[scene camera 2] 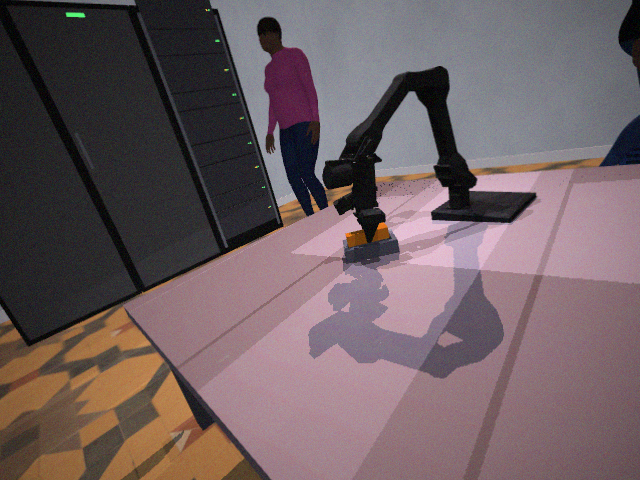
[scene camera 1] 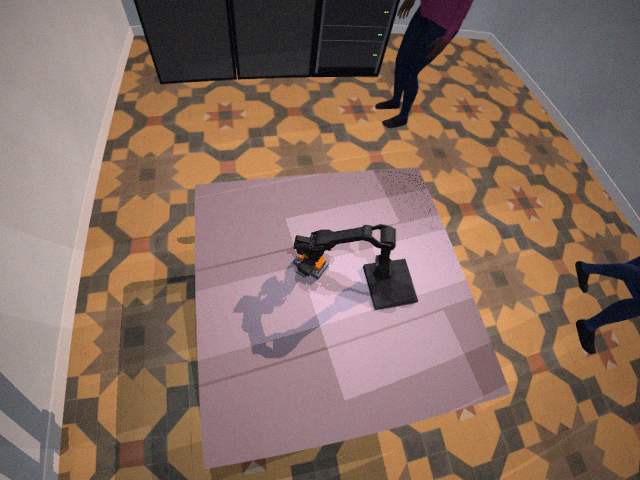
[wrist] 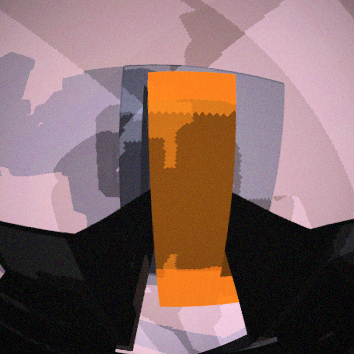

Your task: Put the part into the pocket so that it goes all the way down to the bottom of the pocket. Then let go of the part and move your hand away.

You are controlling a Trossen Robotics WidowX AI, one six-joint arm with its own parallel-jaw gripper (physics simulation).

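Seen in the pictures: gripper, fingertip midpoint: [scene camera 2: 368, 240] [scene camera 1: 310, 262] [wrist: 186, 195]; arm's base, origin of the base link: [scene camera 2: 459, 205] [scene camera 1: 380, 273].
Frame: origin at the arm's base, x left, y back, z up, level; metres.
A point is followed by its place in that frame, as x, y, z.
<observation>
The orange part [scene camera 1: 320, 264] {-0.120, -0.265, 0.042} [scene camera 2: 383, 231] {-0.113, -0.285, 0.033} [wrist: 192, 92] {-0.193, -0.328, 0.043} is a long rectangular bar. My gripper [scene camera 1: 309, 265] {-0.156, -0.299, 0.013} [scene camera 2: 370, 238] {-0.156, -0.299, 0.013} [wrist: 186, 195] {-0.156, -0.299, 0.013} points down and is shut on its middle, one finger at each long side. The grey-blue block with the pocket [scene camera 1: 318, 274] {-0.088, -0.285, 0.013} [scene camera 2: 373, 252] {-0.130, -0.327, -0.009} [wrist: 260, 135] {-0.206, -0.288, 0.012} is on the table under the part. In scene camera 2, the part stands up above the block's rim. In the wrist view, a narrow dark gap shows along the part's left side, and the block's top shows on the right. The pocket's bottom and the part's lower end are hidden.
The arm's black base plate [scene camera 1: 391, 291] {0.098, 0.012, -0.006} [scene camera 2: 491, 206] {0.089, -0.009, -0.006} stands on the pink table [scene camera 1: 248, 413] {0.354, -0.746, -0.024} [scene camera 2: 310, 423] {0.015, -0.793, -0.024}, to the right of the block. Arm shadows cross the table. Dark cabinets [scene camera 1: 273, 38] [scene camera 2: 82, 129] and a person in a pink top [scene camera 1: 410, 62] [scene camera 2: 292, 87] are beyond it.
</observation>
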